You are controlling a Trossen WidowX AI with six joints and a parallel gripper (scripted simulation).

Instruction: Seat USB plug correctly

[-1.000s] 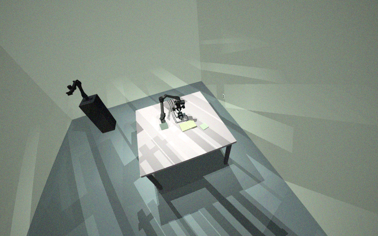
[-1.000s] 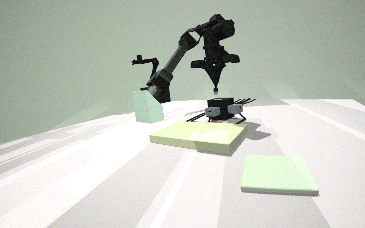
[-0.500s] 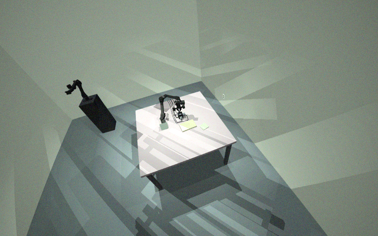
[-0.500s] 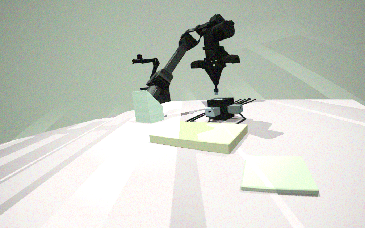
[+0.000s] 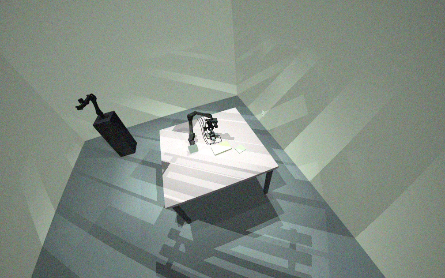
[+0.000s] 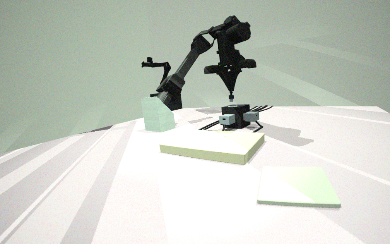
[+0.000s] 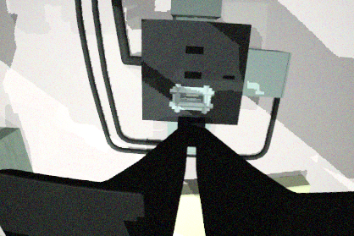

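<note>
The metal-rimmed socket is 6 cm below my gripper tip. The rest, counted from my gripper tip: yellow-green slab 6 cm ahead, 22 cm to the right, 12 cm below; USB plug 2 cm below; thin green slab 29 cm ahead, 32 cm to the right, 13 cm below.
</note>
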